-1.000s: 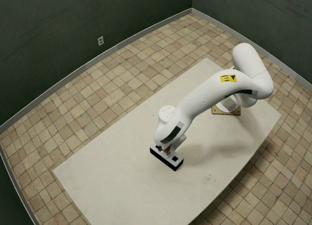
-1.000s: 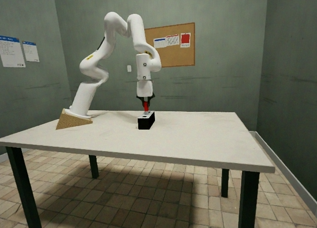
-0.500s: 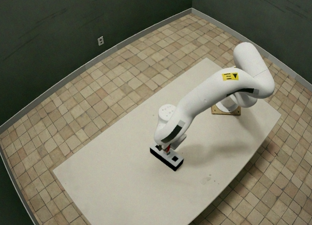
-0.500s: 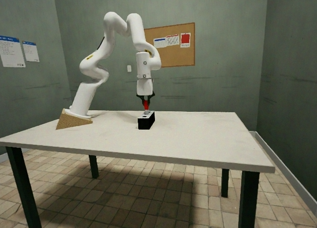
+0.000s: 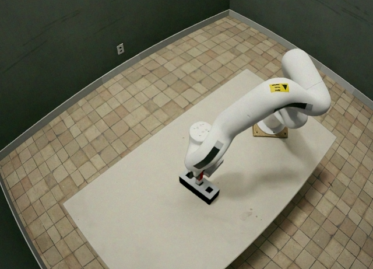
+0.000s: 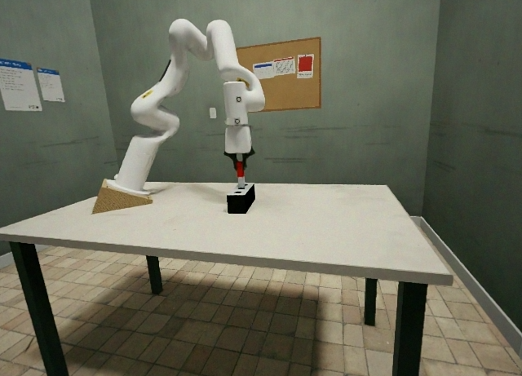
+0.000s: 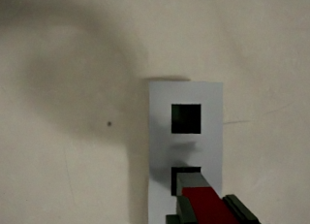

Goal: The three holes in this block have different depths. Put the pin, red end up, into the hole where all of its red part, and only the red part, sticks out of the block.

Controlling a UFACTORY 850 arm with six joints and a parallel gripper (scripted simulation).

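The black block lies 130 mm below my hand. From my hand the other things lie so: pin (10 mm below).
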